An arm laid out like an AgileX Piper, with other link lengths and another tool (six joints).
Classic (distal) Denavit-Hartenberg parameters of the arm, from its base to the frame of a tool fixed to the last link. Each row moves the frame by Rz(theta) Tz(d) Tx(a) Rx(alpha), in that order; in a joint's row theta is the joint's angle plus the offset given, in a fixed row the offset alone. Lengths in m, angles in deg.
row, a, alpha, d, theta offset
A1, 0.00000, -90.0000, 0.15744, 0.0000
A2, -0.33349, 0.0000, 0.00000, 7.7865
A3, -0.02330, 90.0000, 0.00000, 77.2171
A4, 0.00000, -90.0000, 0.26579, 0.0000
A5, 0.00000, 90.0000, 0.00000, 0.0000
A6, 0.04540, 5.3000, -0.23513, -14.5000
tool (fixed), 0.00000, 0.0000, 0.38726, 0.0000
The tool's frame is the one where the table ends.
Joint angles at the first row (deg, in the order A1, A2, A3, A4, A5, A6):
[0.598, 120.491, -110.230, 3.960, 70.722, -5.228]
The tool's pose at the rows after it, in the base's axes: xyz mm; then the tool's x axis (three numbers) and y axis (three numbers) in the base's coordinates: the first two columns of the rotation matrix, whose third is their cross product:
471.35, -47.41, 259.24, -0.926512, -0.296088, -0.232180, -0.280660, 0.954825, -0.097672
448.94, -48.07, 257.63, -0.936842, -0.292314, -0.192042, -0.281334, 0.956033, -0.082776
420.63, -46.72, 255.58, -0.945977, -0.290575, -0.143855, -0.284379, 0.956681, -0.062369
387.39, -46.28, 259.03, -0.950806, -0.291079, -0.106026, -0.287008, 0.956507, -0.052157
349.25, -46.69, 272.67, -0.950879, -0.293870, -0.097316, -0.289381, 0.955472, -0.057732
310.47, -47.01, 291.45, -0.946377, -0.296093, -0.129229, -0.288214, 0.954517, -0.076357
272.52, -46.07, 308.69, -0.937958, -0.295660, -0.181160, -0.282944, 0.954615, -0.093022
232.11, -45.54, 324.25, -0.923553, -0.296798, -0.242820, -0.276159, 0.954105, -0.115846
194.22, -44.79, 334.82, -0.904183, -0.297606, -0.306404, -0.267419, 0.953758, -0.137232
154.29, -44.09, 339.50, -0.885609, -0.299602, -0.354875, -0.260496, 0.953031, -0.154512
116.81, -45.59, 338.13, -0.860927, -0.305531, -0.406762, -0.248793, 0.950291, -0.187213
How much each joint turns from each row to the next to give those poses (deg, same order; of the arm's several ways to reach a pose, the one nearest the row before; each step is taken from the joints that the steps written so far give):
[-1.740, -0.930, 2.115, 0.136, 0.000, 0.000]
[-0.176, -3.132, 5.757, 0.101, -0.107, 0.000]
[-0.001, -3.786, 6.825, 0.260, 0.000, -0.001]
[0.000, -4.966, 7.302, -0.119, -0.073, 0.000]
[0.000, -6.841, 7.217, -0.475, 0.000, 0.000]
[0.001, -8.107, 6.539, -0.446, -0.522, 0.001]
[0.000, -8.319, 5.634, 0.029, -0.490, 0.000]
[0.000, -8.968, 5.200, -0.148, -0.106, 0.000]
[-0.001, -8.543, 4.405, -0.043, 0.107, -0.001]
[0.001, -8.565, 4.221, -0.093, 1.186, 0.001]
[0.003, -8.655, 4.353, -0.883, 0.543, 0.003]

